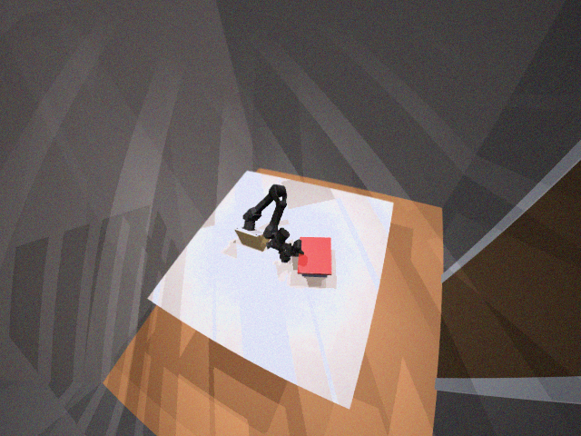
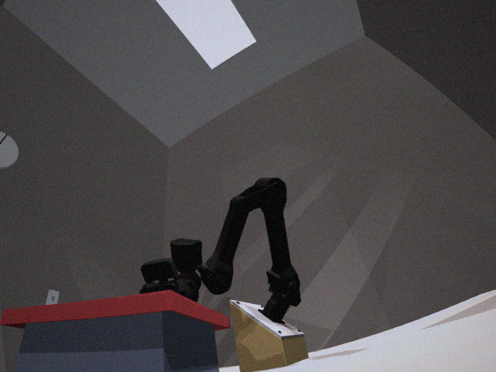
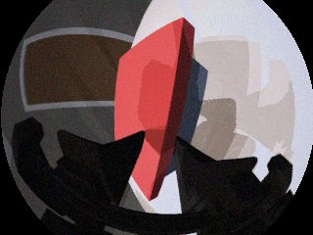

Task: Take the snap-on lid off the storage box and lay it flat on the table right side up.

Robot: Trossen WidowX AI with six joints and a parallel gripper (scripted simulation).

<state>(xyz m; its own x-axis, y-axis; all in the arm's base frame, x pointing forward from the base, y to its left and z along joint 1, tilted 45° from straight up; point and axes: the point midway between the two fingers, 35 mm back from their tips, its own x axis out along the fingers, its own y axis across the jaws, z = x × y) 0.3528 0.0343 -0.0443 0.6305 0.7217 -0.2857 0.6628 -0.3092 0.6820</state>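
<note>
Right now the red lid is 70 mm ahead of my gripper tip, 30 mm to the left of it and 10 mm above it. The rest, counted from my gripper tip: storage box: 70 mm ahead, 40 mm below, 30 mm to the left.
</note>
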